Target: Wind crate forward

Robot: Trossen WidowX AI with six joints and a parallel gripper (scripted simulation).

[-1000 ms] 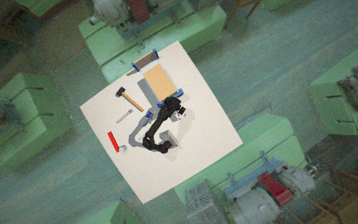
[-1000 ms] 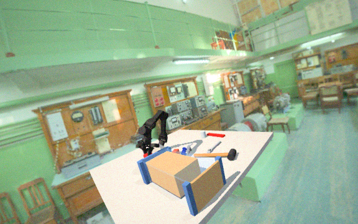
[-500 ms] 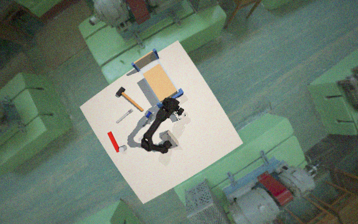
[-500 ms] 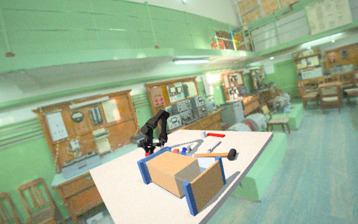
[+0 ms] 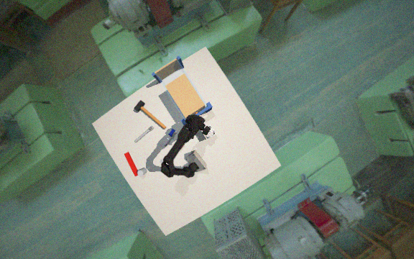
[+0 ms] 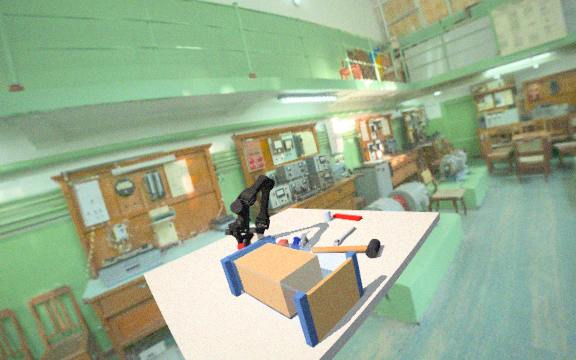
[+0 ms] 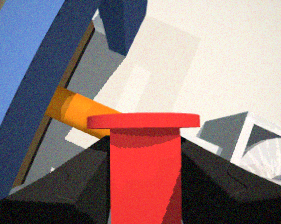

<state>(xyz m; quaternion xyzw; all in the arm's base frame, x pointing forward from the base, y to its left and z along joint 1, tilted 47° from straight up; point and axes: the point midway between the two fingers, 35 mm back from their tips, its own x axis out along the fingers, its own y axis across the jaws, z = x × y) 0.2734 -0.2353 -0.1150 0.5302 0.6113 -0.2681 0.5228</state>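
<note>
Right now my gripper tip is 5 cm short of the blue steel frame, 1 cm to the left of it and 3 cm above it. Round my gripper tip: blue knob 7 cm ahead, 26 cm to the left, 9 cm below; red knob 1 cm behind, 2 cm to the left; winch 12 cm behind, 1 cm to the right, 10 cm below.
</note>
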